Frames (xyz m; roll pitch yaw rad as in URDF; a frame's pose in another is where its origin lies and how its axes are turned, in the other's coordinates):
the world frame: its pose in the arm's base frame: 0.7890 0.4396 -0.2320 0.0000 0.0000 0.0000
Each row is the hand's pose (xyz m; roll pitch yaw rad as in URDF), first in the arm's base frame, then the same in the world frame.
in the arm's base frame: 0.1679 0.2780 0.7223 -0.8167 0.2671 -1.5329
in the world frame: -0.6211 -0.1616 0.9543 -0.8167 0.2671 -1.5329
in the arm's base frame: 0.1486 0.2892 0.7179 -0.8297 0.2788 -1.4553
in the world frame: -0.6404 -0.1504 0.9499 -0.8297 0.2788 -1.4553
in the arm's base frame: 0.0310 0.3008 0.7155 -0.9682 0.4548 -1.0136
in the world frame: -0.7580 -0.1388 0.9475 -0.9682 0.4548 -1.0136
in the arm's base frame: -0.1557 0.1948 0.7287 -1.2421 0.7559 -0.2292
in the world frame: -0.9447 -0.2448 0.9607 -1.2421 0.7559 -0.2292
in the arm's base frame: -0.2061 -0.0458 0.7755 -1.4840 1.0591 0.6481
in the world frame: -0.9951 -0.4854 1.0075 -1.4840 1.0591 0.6481
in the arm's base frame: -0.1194 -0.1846 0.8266 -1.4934 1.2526 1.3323
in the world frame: -0.9084 -0.6242 1.0586 -1.4934 1.2526 1.3323
